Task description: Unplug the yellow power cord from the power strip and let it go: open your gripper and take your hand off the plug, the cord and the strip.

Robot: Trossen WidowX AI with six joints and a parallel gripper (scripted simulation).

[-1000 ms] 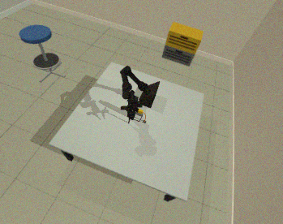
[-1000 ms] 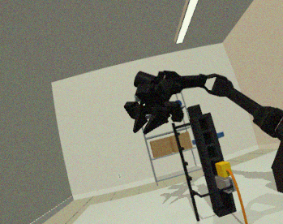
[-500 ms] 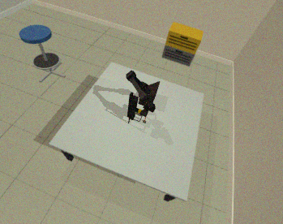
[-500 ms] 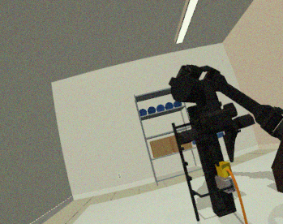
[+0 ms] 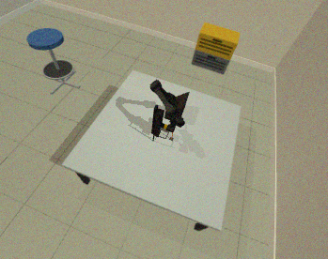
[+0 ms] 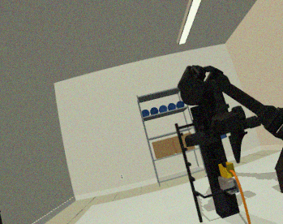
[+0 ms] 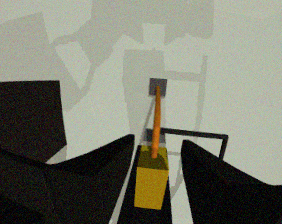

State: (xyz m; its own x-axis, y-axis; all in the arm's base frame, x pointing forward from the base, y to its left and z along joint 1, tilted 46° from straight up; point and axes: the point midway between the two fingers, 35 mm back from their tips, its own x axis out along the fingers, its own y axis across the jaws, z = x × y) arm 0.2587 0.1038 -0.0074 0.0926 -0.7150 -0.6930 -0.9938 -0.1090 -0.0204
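Right now my gripper tip is 1 cm short of the yellow plug, 6 cm to the left of it and 1 cm above it.
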